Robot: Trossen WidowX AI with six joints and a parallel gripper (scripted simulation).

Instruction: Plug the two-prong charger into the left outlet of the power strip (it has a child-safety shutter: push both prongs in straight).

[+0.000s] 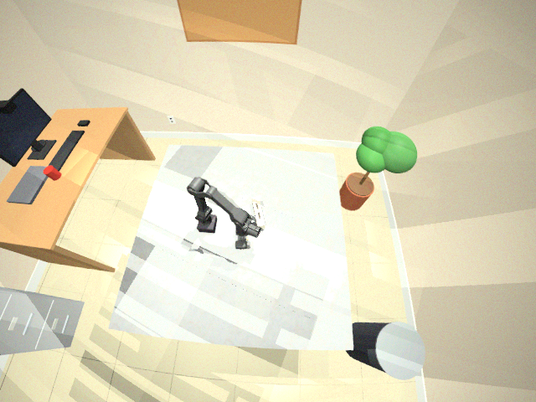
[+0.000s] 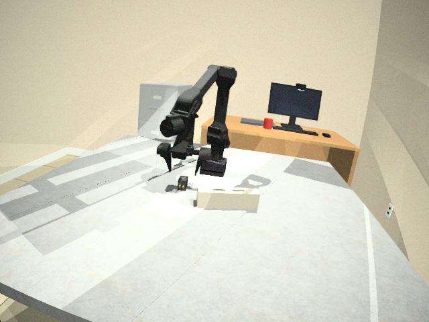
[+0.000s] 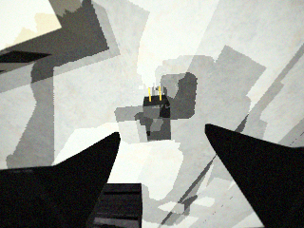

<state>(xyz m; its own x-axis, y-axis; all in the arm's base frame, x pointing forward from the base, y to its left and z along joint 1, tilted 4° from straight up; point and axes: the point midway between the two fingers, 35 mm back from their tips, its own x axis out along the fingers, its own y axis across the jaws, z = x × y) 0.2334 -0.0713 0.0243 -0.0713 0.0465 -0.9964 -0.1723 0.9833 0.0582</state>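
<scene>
My gripper tip is 4 cm above the two-prong charger, 1 cm to the right of it and 1 cm short of it.
</scene>
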